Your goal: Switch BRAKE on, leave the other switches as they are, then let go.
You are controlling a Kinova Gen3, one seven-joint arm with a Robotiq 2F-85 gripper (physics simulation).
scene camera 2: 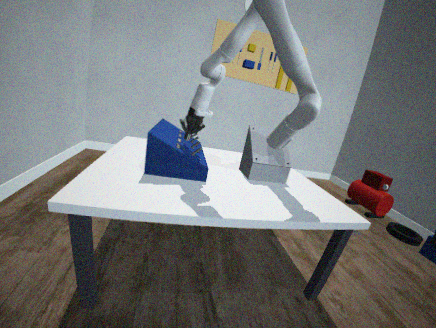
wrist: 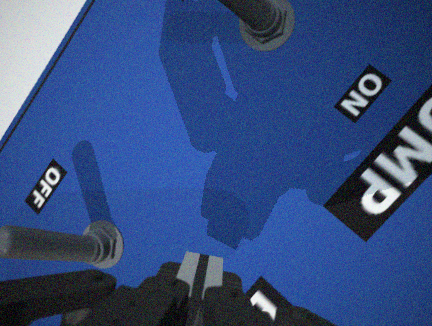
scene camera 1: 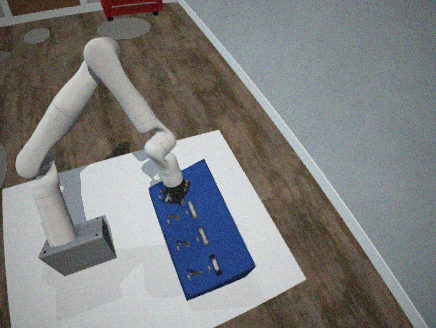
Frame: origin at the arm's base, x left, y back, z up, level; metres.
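Seen in the pictures: gripper, fingertip midpoint: (scene camera 2: 186, 140) (wrist: 200, 281) (scene camera 1: 182, 203); arm's base, link origin: (scene camera 2: 274, 141) (scene camera 1: 64, 239).
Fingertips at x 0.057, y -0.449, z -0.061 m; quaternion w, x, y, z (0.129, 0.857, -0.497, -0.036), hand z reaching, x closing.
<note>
Offsets run from my fingertips to a thing's top centre. "spot": to the spot under its first point. Level surfaces: height alone.
The blue switch box (scene camera 1: 225, 220) (scene camera 2: 170, 157) (wrist: 150, 175) has a sloping face with several lever switches. My gripper (scene camera 1: 181, 203) (scene camera 2: 187, 138) (wrist: 200, 281) is shut and empty, low over the face. In the wrist view, one grey lever @(dx -0.035, dy +0.048, dz -0.002 m) (wrist: 50, 243) left of the fingertips leans toward the OFF side, apart from them. Another lever @(spot: dx +0.084, dy +0.044, dz -0.022 m) (wrist: 255, 12) at the top, cut by the frame, belongs to the row with the PUMP label @(spot: dx +0.073, dy -0.030, dz -0.010 m) (wrist: 395, 175). The label @(spot: dx +0.003, dy -0.030, dz -0.012 m) (wrist: 263, 301) beside the gripper is mostly hidden. The name BRAKE is not readable, so I cannot tell which switch it is.
In scene camera 1, three levers (scene camera 1: 173, 218) (scene camera 1: 183, 245) (scene camera 1: 193, 274) stand along the box beside their label strips; the arm hides the box's far end. The grey arm base (scene camera 1: 87, 252) (scene camera 2: 267, 172) stands beside the box on the white table @(dz -0.131 m) (scene camera 1: 265, 260) (scene camera 2: 125, 200).
</note>
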